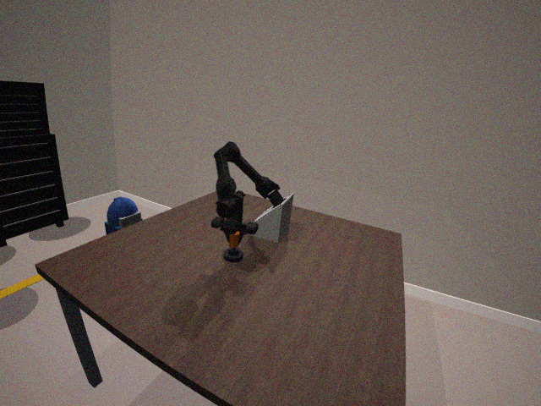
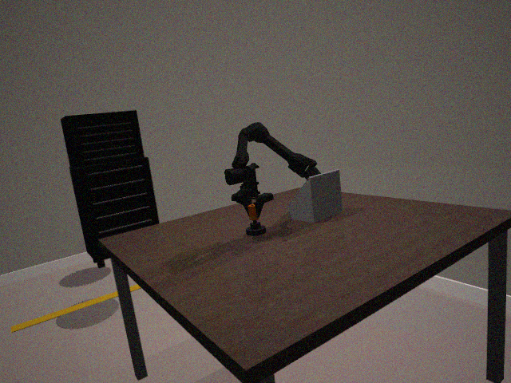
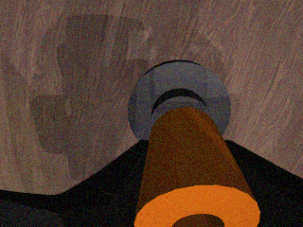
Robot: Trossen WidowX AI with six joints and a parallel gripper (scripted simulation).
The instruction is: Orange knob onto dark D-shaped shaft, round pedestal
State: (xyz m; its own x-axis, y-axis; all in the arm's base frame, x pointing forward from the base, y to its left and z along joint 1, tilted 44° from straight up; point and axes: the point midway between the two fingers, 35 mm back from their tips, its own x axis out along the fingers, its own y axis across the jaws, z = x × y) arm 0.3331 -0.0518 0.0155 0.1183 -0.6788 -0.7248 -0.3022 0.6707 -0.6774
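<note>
The orange knob is 2 cm above my gripper tip. From my gripper tip the other things lie so: round dark pedestal 4 cm below.
</note>
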